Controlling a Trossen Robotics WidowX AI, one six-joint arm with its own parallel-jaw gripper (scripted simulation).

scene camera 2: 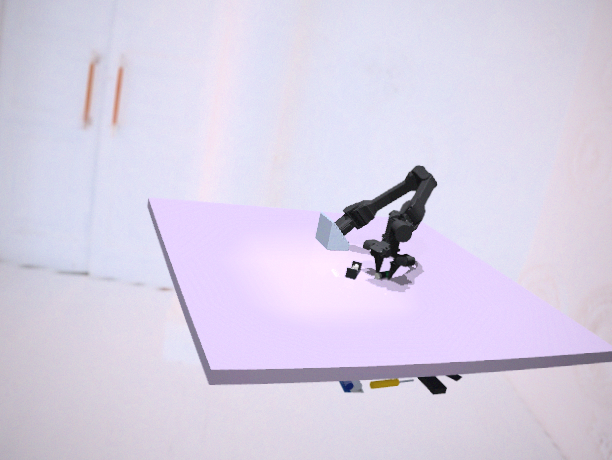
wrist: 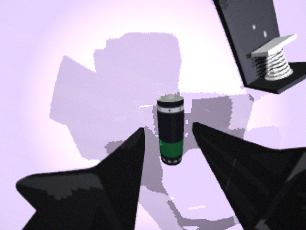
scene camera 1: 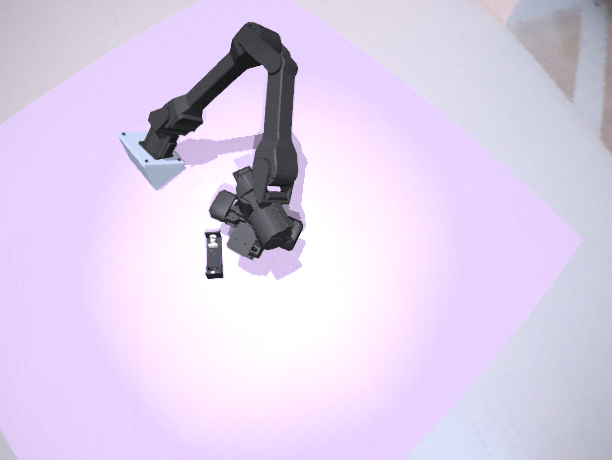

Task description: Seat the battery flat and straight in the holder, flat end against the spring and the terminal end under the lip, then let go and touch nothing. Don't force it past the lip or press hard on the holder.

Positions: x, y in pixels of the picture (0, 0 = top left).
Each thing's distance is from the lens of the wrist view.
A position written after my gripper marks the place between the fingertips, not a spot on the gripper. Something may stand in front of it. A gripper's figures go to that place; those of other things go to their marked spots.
my gripper (wrist: 168, 128): 11 cm
battery (wrist: 170, 108): 8 cm
